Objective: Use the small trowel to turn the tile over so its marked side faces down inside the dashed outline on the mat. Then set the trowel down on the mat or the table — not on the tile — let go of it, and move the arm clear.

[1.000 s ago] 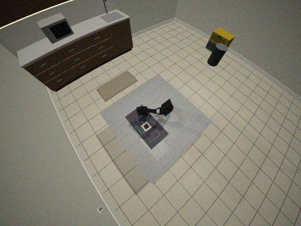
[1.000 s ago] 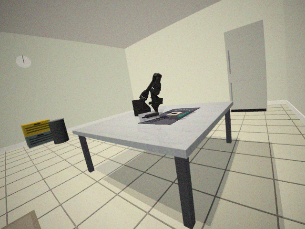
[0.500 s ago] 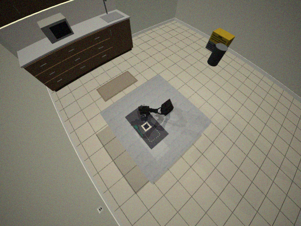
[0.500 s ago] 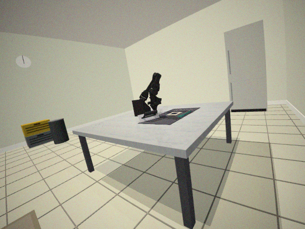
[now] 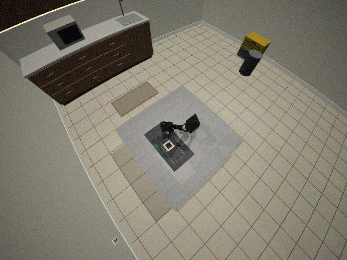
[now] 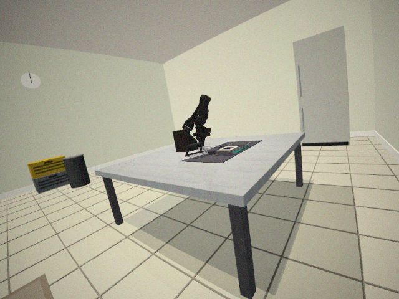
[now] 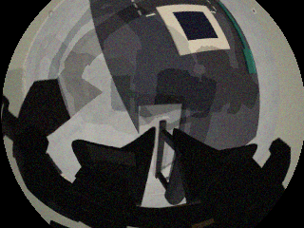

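My gripper tip is 40 mm past the trowel, 90 mm to the left of it and 10 mm above it. The rest, counted from my gripper tip: teal strip: 260 mm ahead, 60 mm to the left, 60 mm below; tile: 140 mm ahead, 120 mm to the left, 60 mm below.
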